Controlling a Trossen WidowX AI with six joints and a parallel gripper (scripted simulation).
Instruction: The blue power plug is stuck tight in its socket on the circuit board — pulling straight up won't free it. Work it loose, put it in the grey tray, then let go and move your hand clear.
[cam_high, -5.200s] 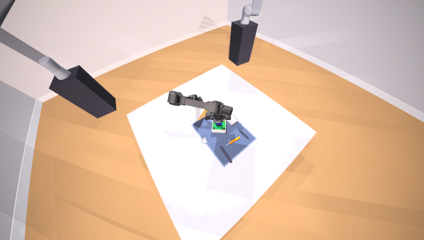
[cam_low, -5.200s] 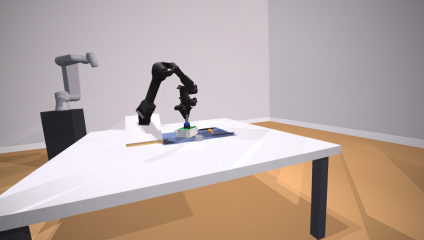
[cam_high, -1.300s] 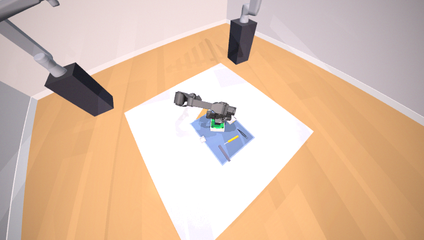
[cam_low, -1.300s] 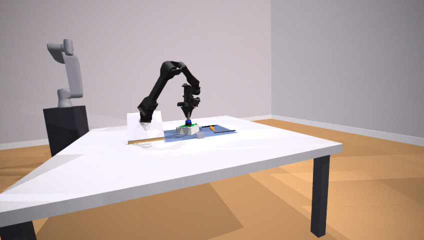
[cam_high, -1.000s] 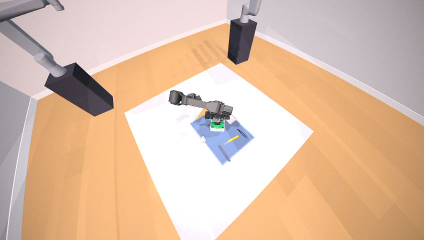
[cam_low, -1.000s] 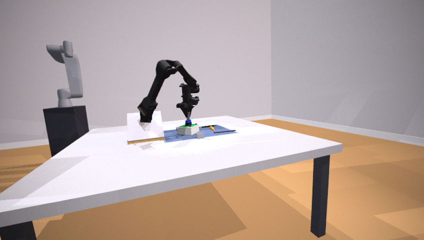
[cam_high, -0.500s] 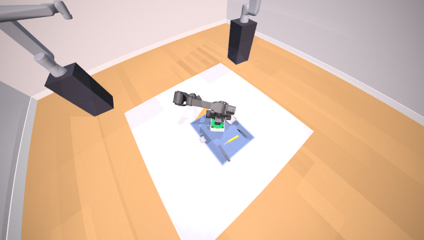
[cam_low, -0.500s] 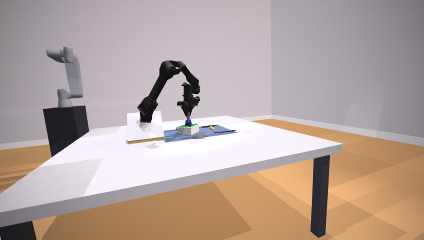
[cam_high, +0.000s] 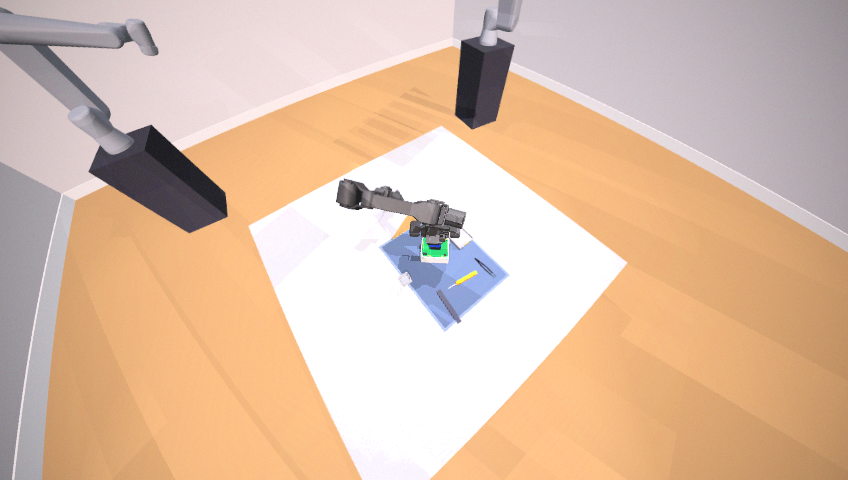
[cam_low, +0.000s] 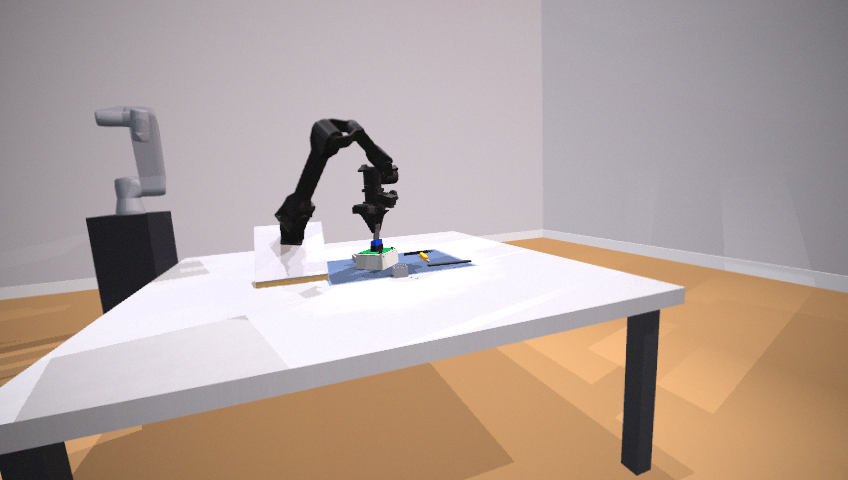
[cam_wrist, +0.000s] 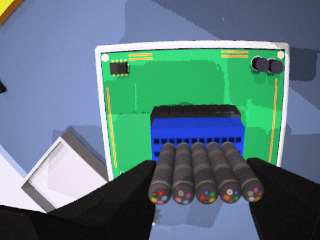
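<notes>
Right now the blue power plug is 3 cm below my gripper tip. The rest, counted from my gripper tip: blue mat (5 cm ahead, 1 cm to the left, 12 cm below); then dark bar (23 cm ahead, 7 cm to the right, 11 cm below).
</notes>
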